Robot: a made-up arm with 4 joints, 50 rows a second.
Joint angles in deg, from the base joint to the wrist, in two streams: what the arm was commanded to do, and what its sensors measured. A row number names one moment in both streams.
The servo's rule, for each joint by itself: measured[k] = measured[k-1] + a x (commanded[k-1-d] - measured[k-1]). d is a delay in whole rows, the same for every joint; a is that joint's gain. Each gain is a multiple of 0.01, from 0.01 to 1. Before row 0 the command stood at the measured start. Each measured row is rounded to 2 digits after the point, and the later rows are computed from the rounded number. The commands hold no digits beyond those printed.
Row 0, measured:
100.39, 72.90, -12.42, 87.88
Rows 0 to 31, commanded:
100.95, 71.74, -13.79, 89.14
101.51, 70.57, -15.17, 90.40
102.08, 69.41, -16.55, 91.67
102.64, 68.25, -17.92, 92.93
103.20, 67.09, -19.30, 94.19
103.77, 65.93, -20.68, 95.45
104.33, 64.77, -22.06, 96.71
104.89, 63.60, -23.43, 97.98
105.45, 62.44, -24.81, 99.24
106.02, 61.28, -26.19, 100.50
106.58, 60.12, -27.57, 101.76
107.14, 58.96, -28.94, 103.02
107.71, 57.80, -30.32, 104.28
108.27, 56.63, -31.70, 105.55
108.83, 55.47, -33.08, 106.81
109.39, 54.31, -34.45, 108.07
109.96, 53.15, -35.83, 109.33
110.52, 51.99, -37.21, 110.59
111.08, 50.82, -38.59, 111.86
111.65, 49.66, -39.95, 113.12
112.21, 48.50, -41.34, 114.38
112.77, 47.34, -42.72, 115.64
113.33, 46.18, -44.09, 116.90
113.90, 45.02, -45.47, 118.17
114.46, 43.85, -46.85, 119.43
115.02, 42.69, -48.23, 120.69
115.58, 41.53, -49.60, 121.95
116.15, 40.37, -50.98, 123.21
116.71, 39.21, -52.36, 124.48
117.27, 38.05, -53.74, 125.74
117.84, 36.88, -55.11, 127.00
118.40, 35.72, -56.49, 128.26
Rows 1 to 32, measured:
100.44, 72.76, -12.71, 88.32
100.54, 72.50, -13.23, 89.05
100.68, 72.13, -13.93, 89.97
100.86, 71.66, -14.77, 91.01
101.07, 71.11, -15.72, 92.12
101.31, 70.49, -16.76, 93.29
101.58, 69.80, -17.87, 94.49
101.88, 69.06, -19.04, 95.71
102.20, 68.27, -20.25, 96.95
102.54, 67.43, -21.50, 98.19
102.90, 66.55, -22.77, 99.44
103.28, 65.64, -24.07, 100.69
103.68, 64.70, -25.38, 101.95
104.09, 63.73, -26.71, 103.21
104.52, 62.74, -28.05, 104.47
104.96, 61.73, -29.39, 105.73
105.41, 60.70, -30.74, 106.99
105.87, 59.65, -32.10, 108.25
106.34, 58.59, -33.46, 109.51
106.82, 57.52, -34.82, 110.77
107.31, 56.44, -36.19, 112.03
107.80, 55.35, -37.56, 113.29
108.30, 54.25, -38.93, 114.55
108.80, 53.14, -40.30, 115.82
109.31, 52.03, -41.68, 117.08
109.82, 50.91, -43.06, 118.34
110.34, 49.78, -44.43, 119.60
110.86, 48.65, -45.81, 120.86
111.39, 47.52, -47.19, 122.13
111.92, 46.38, -48.57, 123.39
112.45, 45.24, -49.94, 124.65
112.99, 44.10, -51.32, 125.91
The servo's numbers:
d 0
a 0.09 0.12 0.21 0.35

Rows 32 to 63, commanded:
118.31, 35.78, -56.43, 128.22
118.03, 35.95, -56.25, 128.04
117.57, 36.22, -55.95, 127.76
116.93, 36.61, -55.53, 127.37
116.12, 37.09, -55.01, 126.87
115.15, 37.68, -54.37, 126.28
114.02, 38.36, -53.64, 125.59
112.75, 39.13, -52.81, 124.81
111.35, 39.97, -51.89, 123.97
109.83, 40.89, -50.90, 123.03
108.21, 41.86, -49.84, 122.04
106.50, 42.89, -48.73, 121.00
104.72, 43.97, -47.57, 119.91
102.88, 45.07, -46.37, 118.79
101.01, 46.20, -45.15, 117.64
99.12, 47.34, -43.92, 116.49
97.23, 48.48, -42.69, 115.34
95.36, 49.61, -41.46, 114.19
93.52, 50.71, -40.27, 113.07
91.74, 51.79, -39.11, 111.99
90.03, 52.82, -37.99, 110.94
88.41, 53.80, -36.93, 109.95
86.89, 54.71, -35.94, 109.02
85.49, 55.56, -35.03, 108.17
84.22, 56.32, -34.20, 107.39
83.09, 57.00, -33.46, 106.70
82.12, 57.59, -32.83, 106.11
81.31, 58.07, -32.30, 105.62
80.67, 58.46, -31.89, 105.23
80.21, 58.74, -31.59, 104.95
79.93, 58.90, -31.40, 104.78
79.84, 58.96, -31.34, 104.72
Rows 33 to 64, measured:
113.47, 43.10, -52.39, 126.72
113.88, 42.24, -53.20, 127.18
114.21, 41.52, -53.78, 127.38
114.45, 40.93, -54.15, 127.38
114.60, 40.47, -54.33, 127.20
114.65, 40.14, -54.34, 126.88
114.59, 39.93, -54.19, 126.43
114.42, 39.83, -53.90, 125.86
114.14, 39.85, -53.48, 125.20
113.75, 39.97, -52.94, 124.44
113.25, 40.20, -52.29, 123.60
112.64, 40.52, -51.54, 122.69
111.93, 40.93, -50.71, 121.72
111.12, 41.43, -49.80, 120.69
110.21, 42.00, -48.82, 119.62
109.21, 42.64, -47.79, 118.52
108.13, 43.34, -46.72, 117.41
106.98, 44.09, -45.62, 116.28
105.77, 44.88, -44.50, 115.16
104.51, 45.71, -43.37, 114.05
103.21, 46.56, -42.24, 112.96
101.88, 47.43, -41.12, 111.91
100.53, 48.30, -40.03, 110.90
99.18, 49.17, -38.98, 109.94
97.83, 50.03, -37.98, 109.05
96.50, 50.87, -37.03, 108.23
95.21, 51.68, -36.15, 107.49
93.96, 52.45, -35.34, 106.84
92.76, 53.17, -34.62, 106.28
91.63, 53.84, -33.98, 105.81
90.58, 54.45, -33.44, 105.45
89.61, 54.99, -33.00, 105.19

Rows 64 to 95, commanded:
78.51, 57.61, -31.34, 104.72
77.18, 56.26, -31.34, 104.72
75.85, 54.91, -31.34, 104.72
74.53, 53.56, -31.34, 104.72
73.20, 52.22, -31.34, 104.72
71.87, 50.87, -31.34, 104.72
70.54, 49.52, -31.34, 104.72
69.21, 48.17, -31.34, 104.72
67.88, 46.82, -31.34, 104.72
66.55, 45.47, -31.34, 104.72
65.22, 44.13, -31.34, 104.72
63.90, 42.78, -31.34, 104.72
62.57, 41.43, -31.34, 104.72
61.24, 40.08, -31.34, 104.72
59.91, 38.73, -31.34, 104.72
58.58, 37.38, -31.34, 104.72
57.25, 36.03, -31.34, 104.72
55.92, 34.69, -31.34, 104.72
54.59, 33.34, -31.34, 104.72
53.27, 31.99, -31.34, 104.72
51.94, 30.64, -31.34, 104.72
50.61, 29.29, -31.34, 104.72
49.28, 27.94, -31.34, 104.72
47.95, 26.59, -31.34, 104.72
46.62, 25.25, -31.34, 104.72
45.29, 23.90, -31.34, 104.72
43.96, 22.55, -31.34, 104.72
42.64, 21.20, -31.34, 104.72
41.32, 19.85, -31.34, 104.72
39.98, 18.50, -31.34, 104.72
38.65, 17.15, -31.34, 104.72
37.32, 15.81, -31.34, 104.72
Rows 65 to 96, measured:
88.61, 55.30, -32.65, 105.03
87.58, 55.42, -32.37, 104.92
86.52, 55.36, -32.15, 104.85
85.44, 55.14, -31.98, 104.80
84.34, 54.79, -31.85, 104.77
83.22, 54.32, -31.74, 104.75
82.08, 53.74, -31.66, 104.74
80.92, 53.07, -31.59, 104.73
79.75, 52.32, -31.54, 104.73
78.56, 51.50, -31.50, 104.73
77.36, 50.62, -31.47, 104.73
76.15, 49.68, -31.44, 104.73
74.93, 48.69, -31.42, 104.73
73.70, 47.66, -31.40, 104.73
72.46, 46.59, -31.39, 104.73
71.21, 45.48, -31.38, 104.73
69.95, 44.35, -31.37, 104.73
68.69, 43.19, -31.36, 104.73
67.42, 42.01, -31.36, 104.73
66.15, 40.81, -31.36, 104.73
64.87, 39.59, -31.36, 104.73
63.59, 38.35, -31.36, 104.73
62.30, 37.10, -31.36, 104.73
61.01, 35.84, -31.36, 104.73
59.71, 34.57, -31.36, 104.73
58.41, 33.29, -31.36, 104.73
57.11, 32.00, -31.36, 104.73
55.81, 30.70, -31.36, 104.73
54.51, 29.40, -31.36, 104.73
53.20, 28.09, -31.36, 104.73
51.89, 26.78, -31.36, 104.73
50.58, 25.46, -31.36, 104.73

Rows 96 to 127, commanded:
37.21, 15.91, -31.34, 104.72
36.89, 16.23, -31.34, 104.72
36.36, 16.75, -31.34, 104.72
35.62, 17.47, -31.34, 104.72
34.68, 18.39, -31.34, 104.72
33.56, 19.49, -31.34, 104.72
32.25, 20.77, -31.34, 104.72
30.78, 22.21, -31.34, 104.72
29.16, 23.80, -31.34, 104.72
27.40, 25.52, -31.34, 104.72
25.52, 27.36, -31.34, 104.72
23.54, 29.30, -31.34, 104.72
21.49, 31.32, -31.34, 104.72
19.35, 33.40, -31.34, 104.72
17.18, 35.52, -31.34, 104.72
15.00, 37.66, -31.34, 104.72
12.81, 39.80, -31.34, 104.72
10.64, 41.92, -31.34, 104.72
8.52, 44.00, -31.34, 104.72
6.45, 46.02, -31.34, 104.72
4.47, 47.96, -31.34, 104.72
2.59, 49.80, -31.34, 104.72
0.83, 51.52, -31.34, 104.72
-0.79, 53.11, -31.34, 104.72
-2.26, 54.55, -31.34, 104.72
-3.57, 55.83, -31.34, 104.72
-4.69, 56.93, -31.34, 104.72
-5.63, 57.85, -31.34, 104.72
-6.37, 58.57, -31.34, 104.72
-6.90, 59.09, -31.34, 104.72
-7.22, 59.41, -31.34, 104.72
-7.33, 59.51, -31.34, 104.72
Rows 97 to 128, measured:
49.38, 24.31, -31.36, 104.73
48.26, 23.34, -31.36, 104.73
47.19, 22.55, -31.36, 104.73
46.15, 21.94, -31.36, 104.73
45.12, 21.51, -31.36, 104.73
44.08, 21.27, -31.36, 104.73
43.02, 21.21, -31.36, 104.73
41.92, 21.33, -31.36, 104.73
40.77, 21.63, -31.36, 104.73
39.57, 22.10, -31.36, 104.73
38.31, 22.73, -31.36, 104.73
36.98, 23.52, -31.36, 104.73
35.59, 24.46, -31.36, 104.73
34.13, 25.53, -31.36, 104.73
32.60, 26.73, -31.36, 104.73
31.02, 28.04, -31.36, 104.73
29.38, 29.45, -31.36, 104.73
27.69, 30.95, -31.36, 104.73
25.96, 32.52, -31.36, 104.73
24.20, 34.14, -31.36, 104.73
22.42, 35.80, -31.36, 104.73
20.64, 37.48, -31.36, 104.73
18.86, 39.16, -31.36, 104.73
17.09, 40.83, -31.36, 104.73
15.35, 42.48, -31.36, 104.73
13.65, 44.08, -31.36, 104.73
12.00, 45.62, -31.36, 104.73
10.41, 47.09, -31.36, 104.73
8.90, 48.47, -31.36, 104.73
7.48, 49.74, -31.36, 104.73
6.16, 50.90, -31.36, 104.73
4.95, 51.93, -31.36, 104.73

